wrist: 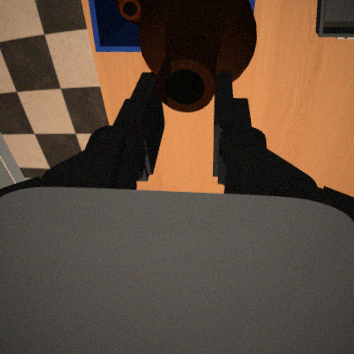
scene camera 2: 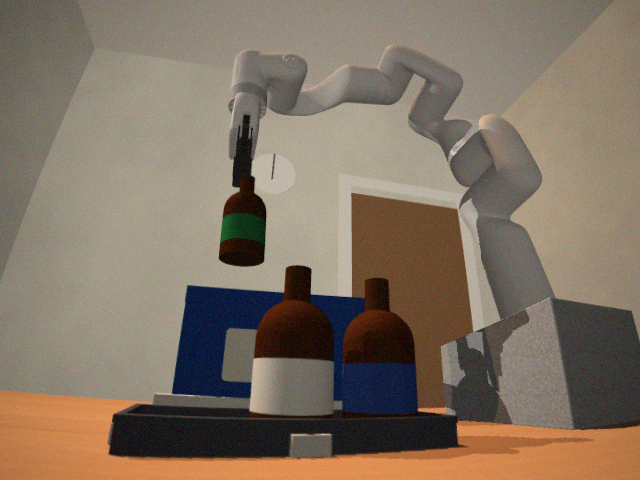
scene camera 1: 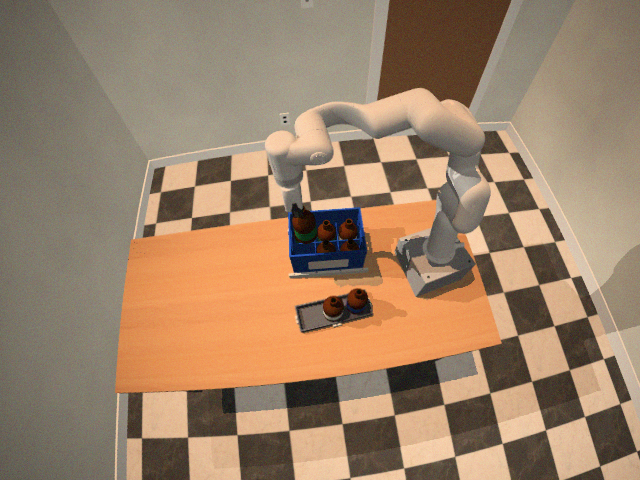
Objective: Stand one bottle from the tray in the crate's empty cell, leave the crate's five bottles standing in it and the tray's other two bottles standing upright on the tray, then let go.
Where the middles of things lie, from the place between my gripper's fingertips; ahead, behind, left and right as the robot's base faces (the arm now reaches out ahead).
Scene:
I see my gripper 80 mm past the pale strip (scene camera 2: 158,398), 60 mm to the right of it and 370 mm above it. Also, from my hand: blue-labelled bottle (scene camera 2: 379,380) 160 mm behind, 210 mm to the left, 300 mm below.

